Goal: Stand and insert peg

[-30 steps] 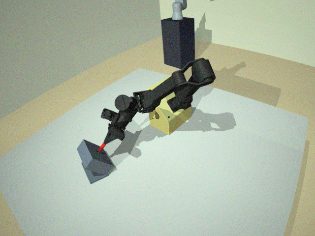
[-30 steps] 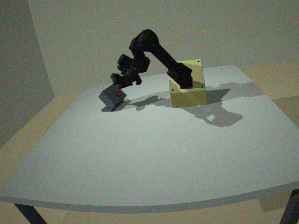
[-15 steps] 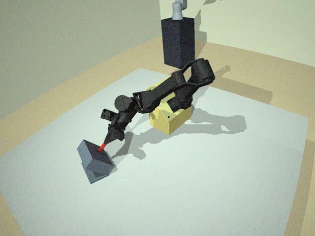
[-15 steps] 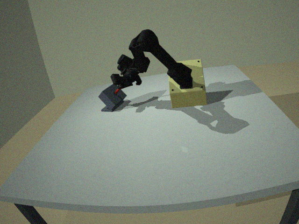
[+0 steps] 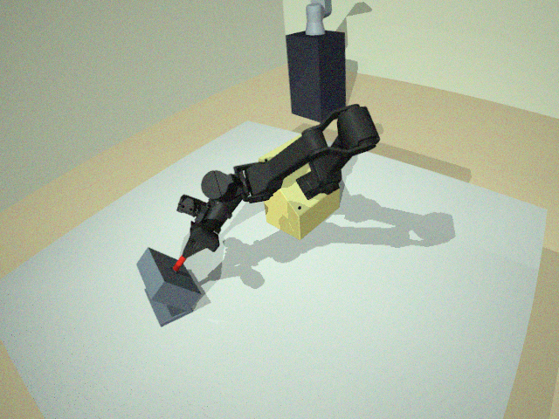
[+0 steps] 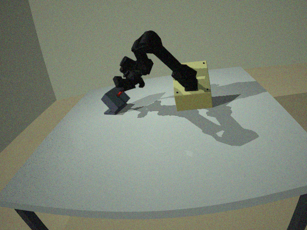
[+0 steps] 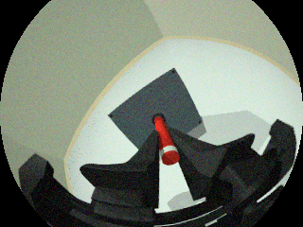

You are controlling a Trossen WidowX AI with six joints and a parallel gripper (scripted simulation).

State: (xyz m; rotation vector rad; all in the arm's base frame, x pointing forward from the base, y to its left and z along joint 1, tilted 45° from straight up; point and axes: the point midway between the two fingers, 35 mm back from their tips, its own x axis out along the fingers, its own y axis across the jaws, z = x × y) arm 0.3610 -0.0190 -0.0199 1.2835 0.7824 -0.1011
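Now: gripper tip 50 mm short of the grey sloped panel, 40 mm above it and 10 mm to the left of it. Also, from my gripper tip: red peg: 10 mm behind, 10 mm above.
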